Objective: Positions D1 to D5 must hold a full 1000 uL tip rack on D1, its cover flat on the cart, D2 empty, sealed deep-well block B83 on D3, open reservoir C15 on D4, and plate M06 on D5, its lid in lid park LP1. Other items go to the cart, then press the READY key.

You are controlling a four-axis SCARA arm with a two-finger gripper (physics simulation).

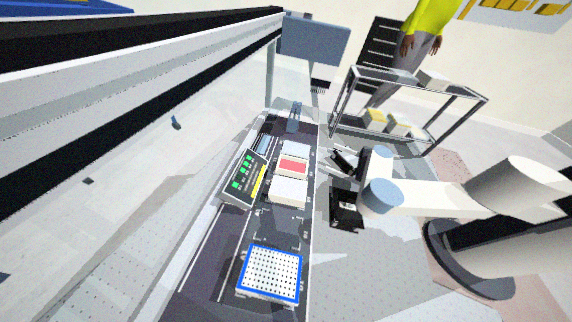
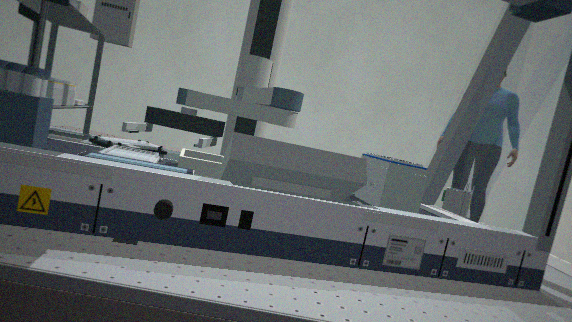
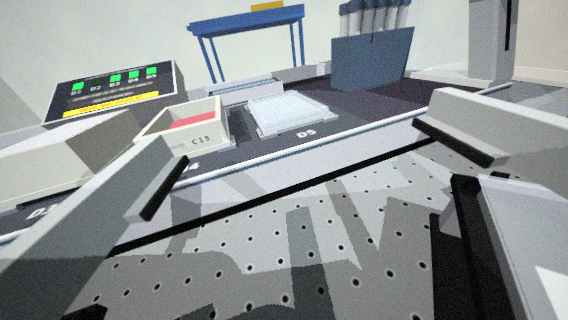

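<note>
My gripper is open and empty, above the bench beside D4 and D5. The blue-rimmed tip rack sits on D1. D2 bears no item. White block is on D3; its label is hidden. Open reservoir C15, red inside, is on D4. A pale plate is on D5; whether it is lidded cannot be told. The status panel lights D1, D3, D4 and D5 green; D2 is dark.
A black stand is on the bench. A black-framed piece with a clear grey panel is close by the right finger. The cart holds boxes. A blue tube holder stands beyond D5.
</note>
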